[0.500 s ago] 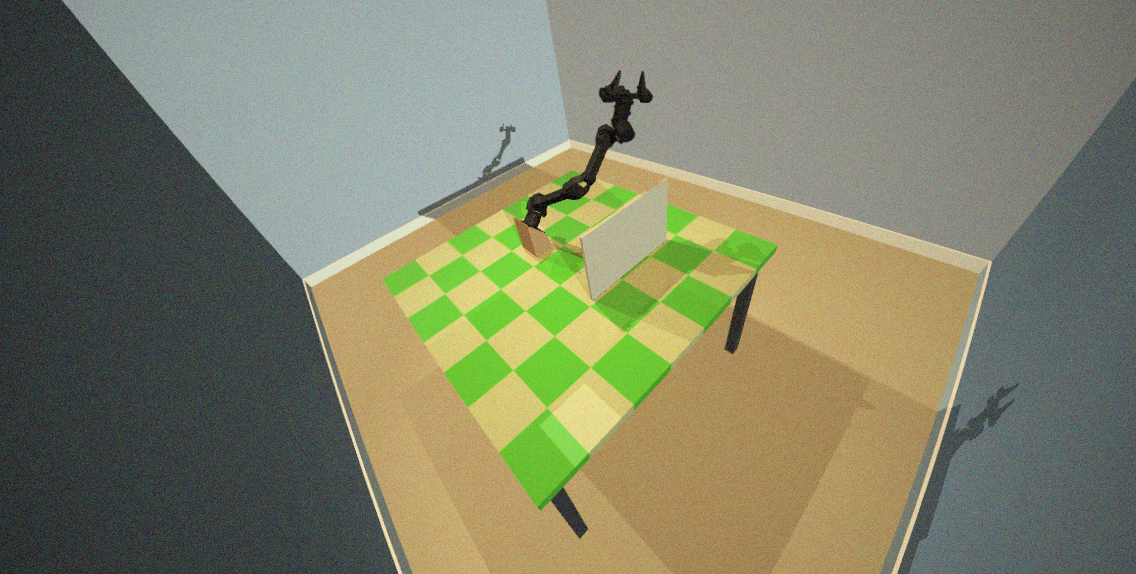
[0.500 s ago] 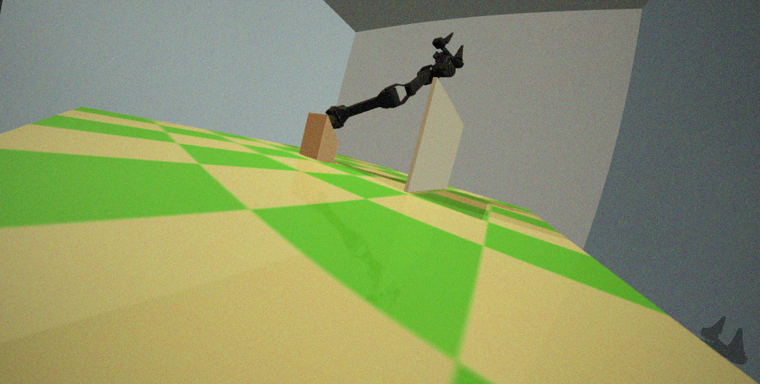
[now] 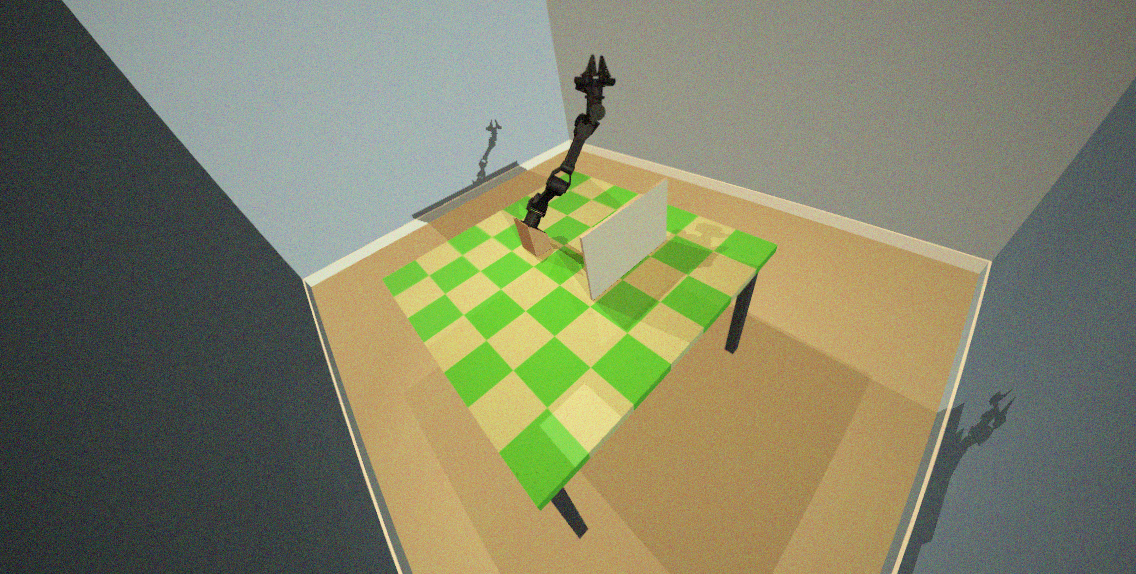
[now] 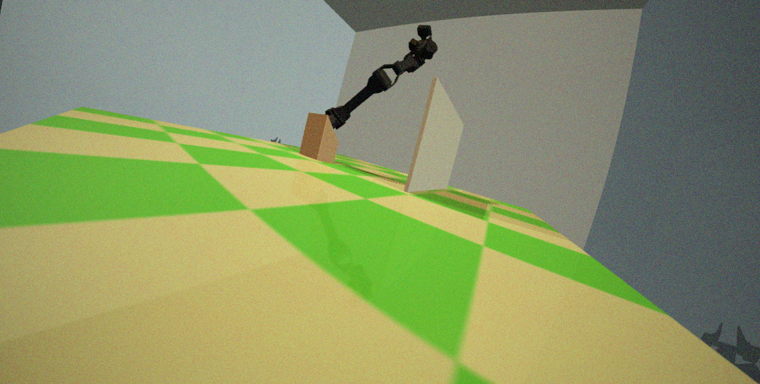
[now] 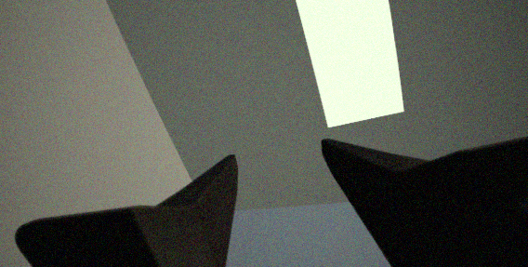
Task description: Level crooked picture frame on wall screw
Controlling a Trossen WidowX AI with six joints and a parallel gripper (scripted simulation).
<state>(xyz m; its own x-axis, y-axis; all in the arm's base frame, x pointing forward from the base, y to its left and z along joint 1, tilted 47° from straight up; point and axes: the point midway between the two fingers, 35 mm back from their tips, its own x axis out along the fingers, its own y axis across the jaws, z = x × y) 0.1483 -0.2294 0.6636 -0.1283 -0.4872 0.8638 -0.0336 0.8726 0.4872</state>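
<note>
The picture frame is 59 cm below my gripper tip, 22 cm ahead of it and 18 cm to the right of it. Round my gripper tip: wall panel (61 cm below, 23 cm ahead, 20 cm to the right).
</note>
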